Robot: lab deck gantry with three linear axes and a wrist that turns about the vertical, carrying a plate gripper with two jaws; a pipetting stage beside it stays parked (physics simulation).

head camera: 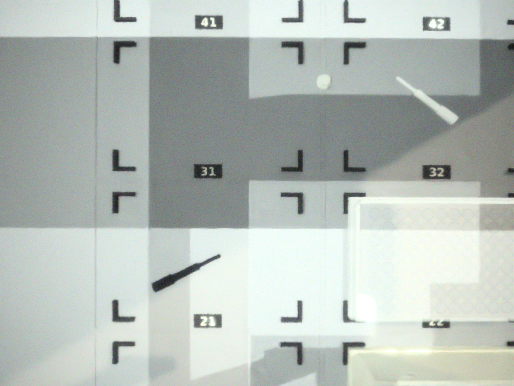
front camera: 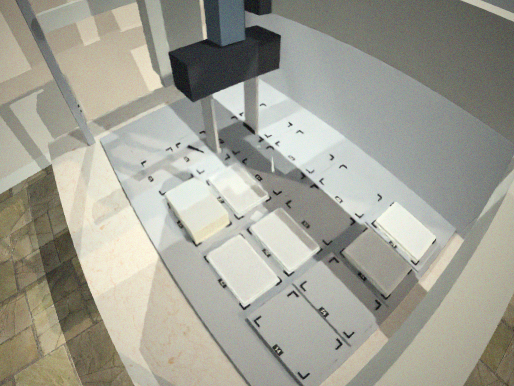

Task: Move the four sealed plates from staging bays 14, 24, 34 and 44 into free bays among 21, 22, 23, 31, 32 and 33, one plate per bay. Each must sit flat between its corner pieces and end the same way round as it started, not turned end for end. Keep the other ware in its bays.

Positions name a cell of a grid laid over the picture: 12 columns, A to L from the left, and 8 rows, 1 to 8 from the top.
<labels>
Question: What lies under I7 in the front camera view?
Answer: A bay 24.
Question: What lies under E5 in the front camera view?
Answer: A tall cream block.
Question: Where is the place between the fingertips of the gripper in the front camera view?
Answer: At F3
</labels>
